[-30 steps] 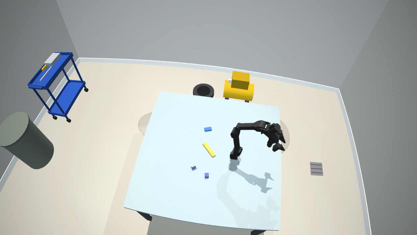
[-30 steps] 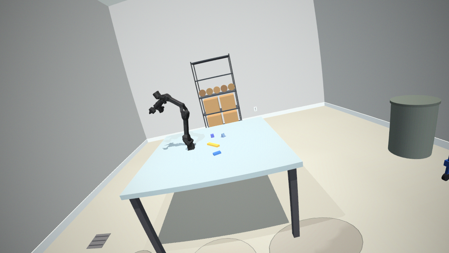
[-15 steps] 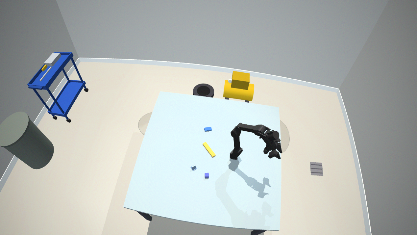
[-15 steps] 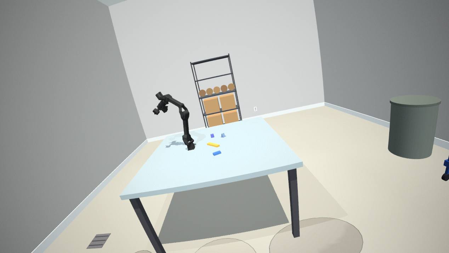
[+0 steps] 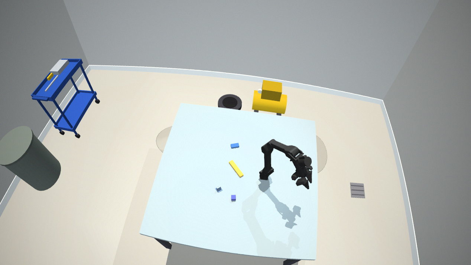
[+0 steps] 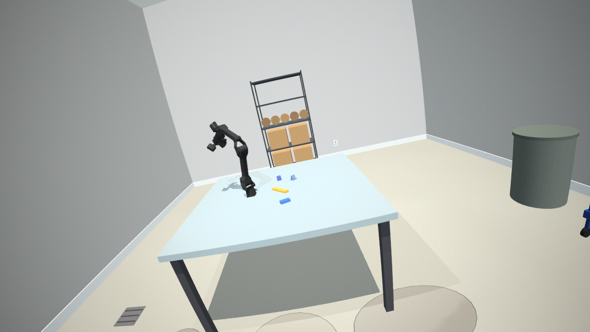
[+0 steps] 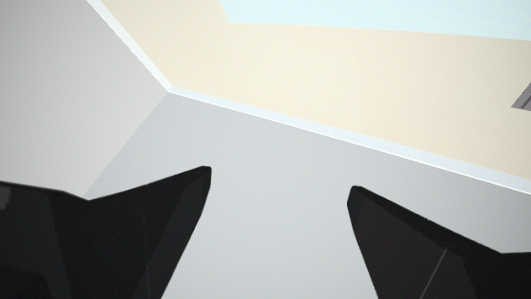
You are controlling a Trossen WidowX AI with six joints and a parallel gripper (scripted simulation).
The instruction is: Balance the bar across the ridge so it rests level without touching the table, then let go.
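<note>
Right now the yellow bar is 490 mm ahead of my gripper tip, 270 mm to the right of it and 370 mm below it. From my gripper tip the other things lie so: cube (470 mm ahead, 10 mm to the right, 370 mm below).
</note>
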